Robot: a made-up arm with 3 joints.
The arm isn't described. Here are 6 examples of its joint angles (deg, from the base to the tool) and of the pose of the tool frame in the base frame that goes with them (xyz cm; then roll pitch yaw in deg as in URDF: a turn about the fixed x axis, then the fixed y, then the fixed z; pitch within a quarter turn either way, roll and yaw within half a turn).
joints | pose
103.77 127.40 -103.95 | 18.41 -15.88 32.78 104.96 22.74 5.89
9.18 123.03 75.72 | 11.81 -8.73 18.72 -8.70 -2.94 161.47
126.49 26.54 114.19 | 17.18 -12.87 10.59 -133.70 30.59 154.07
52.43 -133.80 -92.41 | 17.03 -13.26 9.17 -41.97 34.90 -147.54
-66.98 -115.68 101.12 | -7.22 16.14 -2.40 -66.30 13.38 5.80
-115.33 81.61 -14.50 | 26.68 -1.87 -17.32 -140.59 -56.38 45.38
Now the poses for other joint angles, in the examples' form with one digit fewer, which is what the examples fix.
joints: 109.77 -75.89 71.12
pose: -8.4 -17.5 29.0 109.8 -4.5 -1.6
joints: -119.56 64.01 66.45
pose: 24.9 4.1 -3.0 131.2 -41.4 150.0
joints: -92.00 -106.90 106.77
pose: -4.2 9.3 -10.2 -92.0 0.1 0.0
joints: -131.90 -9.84 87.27
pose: 14.6 -8.4 -14.3 -166.4 -46.6 71.5
